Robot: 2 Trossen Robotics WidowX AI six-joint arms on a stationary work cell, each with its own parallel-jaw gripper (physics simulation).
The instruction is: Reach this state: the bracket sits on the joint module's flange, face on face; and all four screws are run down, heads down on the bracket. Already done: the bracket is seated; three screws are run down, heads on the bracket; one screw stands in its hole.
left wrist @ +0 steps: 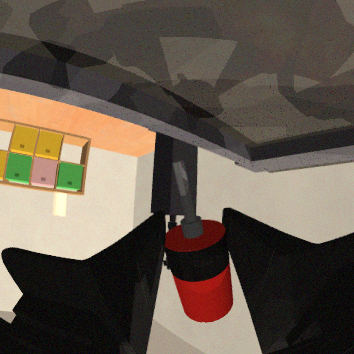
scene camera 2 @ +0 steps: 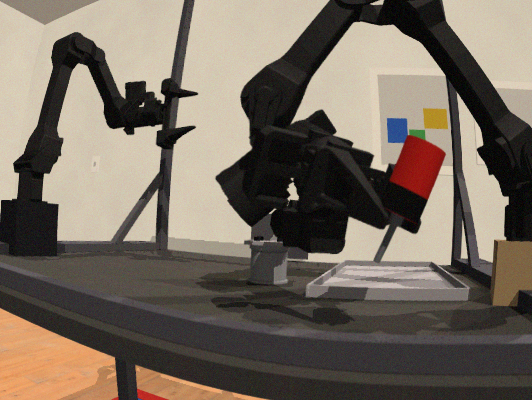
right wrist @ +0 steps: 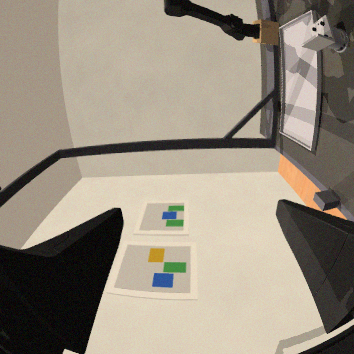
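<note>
The grey joint module stands on the table, with the grey bracket on top, its plate upright. In the scene view the left arm's wrist partly hides the bracket; a dark screw head shows at its base, and the other screws cannot be made out. My left gripper is shut on the red and black screwdriver. The driver is tilted, its grey shaft pointing down over the tray, right of the module. My right gripper is open and empty, high at the left.
A shallow white tray lies right of the module in the scene view. A tan block stands at the far right, near the left arm's base. Dark frame posts rise behind the table.
</note>
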